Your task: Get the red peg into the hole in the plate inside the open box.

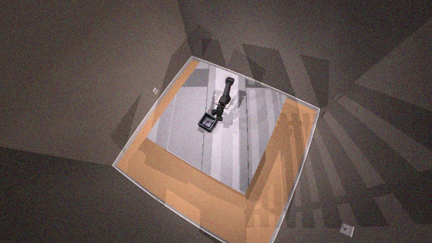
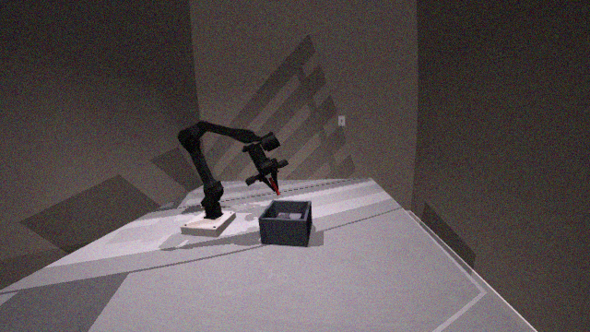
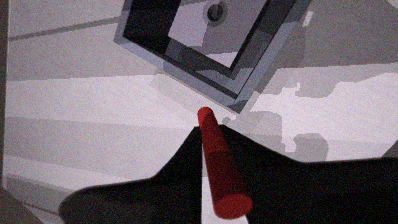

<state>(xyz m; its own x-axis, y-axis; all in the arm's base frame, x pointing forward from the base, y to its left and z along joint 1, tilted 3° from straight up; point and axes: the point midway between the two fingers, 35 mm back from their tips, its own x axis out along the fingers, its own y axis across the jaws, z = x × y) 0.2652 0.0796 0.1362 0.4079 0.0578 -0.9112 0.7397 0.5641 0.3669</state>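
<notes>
Now: the pale plate 9 cm to the right of my gripper tip, 9 cm below it and 7 cm ahead of it. Also, from my gripper tip: dark box (11 cm below, 9 cm to the right, 7 cm ahead); red peg (2 cm above, 1 cm behind).
</notes>
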